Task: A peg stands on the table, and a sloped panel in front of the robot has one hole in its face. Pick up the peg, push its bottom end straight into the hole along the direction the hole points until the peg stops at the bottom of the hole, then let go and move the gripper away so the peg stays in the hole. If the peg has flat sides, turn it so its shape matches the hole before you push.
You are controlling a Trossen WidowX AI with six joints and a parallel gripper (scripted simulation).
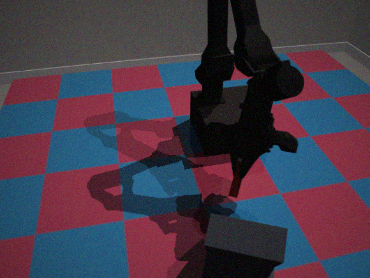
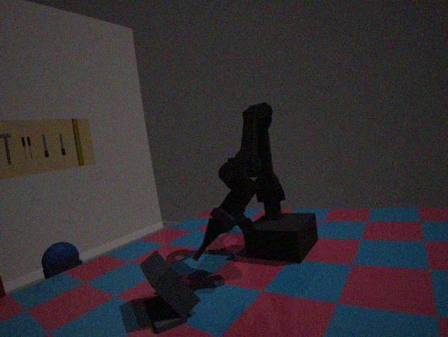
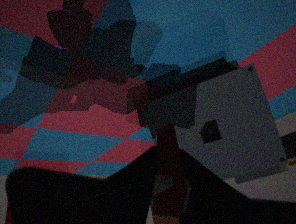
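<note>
The sloped panel is 12 cm ahead of my gripper tip, 4 cm below it and 3 cm to the right of it. From my gripper tip the other things lie so: peg (1 cm to the left, 1 cm behind, 1 cm above); dark stand (14 cm ahead, 11 cm below, 4 cm to the right).
</note>
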